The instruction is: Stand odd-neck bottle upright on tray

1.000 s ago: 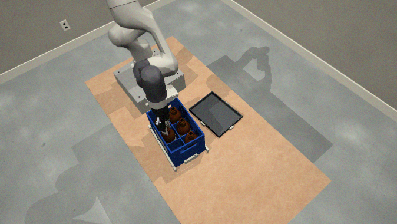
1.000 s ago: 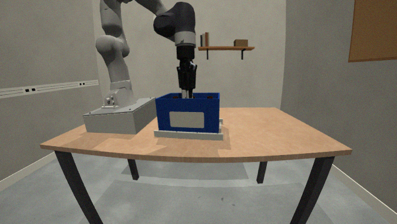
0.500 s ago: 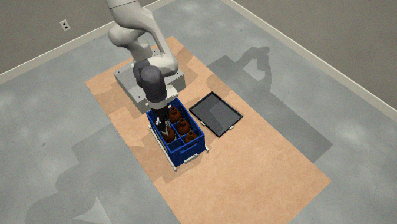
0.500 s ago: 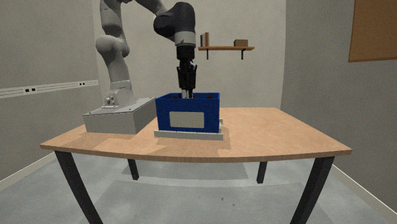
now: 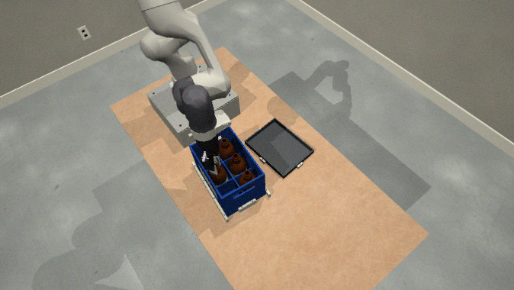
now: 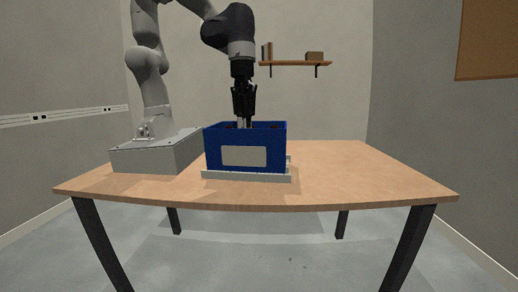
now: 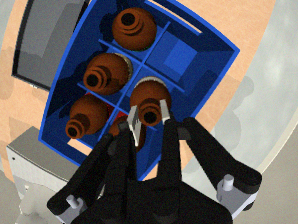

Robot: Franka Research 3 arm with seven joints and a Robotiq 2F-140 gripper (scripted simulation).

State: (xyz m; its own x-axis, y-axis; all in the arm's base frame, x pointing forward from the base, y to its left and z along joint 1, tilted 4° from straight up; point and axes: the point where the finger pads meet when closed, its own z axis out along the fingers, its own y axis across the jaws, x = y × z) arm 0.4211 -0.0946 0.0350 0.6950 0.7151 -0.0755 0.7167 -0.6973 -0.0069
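Right now my hand is 90 mm above the blue crate and 50 mm to the right of it. Also, from my hand: bottle: 90 mm below, 80 mm behind; then dark grey tray: 310 mm to the left, 160 mm below, 20 mm behind.
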